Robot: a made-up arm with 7 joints.
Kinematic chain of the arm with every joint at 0, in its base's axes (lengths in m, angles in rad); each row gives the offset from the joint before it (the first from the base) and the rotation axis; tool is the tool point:
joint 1: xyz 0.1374 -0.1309 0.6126 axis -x
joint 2: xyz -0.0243 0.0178 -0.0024 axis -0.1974 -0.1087 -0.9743
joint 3: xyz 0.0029 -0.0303 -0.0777 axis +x
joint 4: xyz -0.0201 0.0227 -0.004 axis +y
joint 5: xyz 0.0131 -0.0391 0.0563 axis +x
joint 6: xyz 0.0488 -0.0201 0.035 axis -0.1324 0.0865 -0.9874
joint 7: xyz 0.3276 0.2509 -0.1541 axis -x
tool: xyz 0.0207 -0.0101 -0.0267
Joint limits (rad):
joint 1: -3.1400..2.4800
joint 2: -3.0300..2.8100
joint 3: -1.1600..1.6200
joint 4: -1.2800..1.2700
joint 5: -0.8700..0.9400
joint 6: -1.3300..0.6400
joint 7: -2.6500..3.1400
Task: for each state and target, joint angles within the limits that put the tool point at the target. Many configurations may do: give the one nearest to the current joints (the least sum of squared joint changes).
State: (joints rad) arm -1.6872 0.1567 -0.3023 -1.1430 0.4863 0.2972 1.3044
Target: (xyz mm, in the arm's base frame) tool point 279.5 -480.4 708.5
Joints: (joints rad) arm -2.0276 0.0982 -0.3139 -1.1710 0.6771 0.2772 1.2765
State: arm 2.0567 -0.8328 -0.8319 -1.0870 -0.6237 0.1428 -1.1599
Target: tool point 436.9 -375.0 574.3
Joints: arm 2.4800 -0.1095 -0.5117 -1.2800 -0.8700 -0.6988 -0.9820
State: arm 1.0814 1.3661 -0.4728 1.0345 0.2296 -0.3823 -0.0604
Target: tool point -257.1 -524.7 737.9
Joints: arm 1.3597 1.5458 -0.9592 1.1523 0.1088 0.2831 -0.1324
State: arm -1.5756 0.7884 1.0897 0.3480 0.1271 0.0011 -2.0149
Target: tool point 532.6 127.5 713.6
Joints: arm -1.5583 0.6052 0.8088 0.7265 -0.0562 0.2857 -1.9888
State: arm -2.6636 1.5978 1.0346 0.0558 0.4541 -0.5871 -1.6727
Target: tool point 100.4 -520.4 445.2
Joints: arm -2.6182 1.8992 0.8692 -0.4519 0.8878 -0.8332 -1.6736
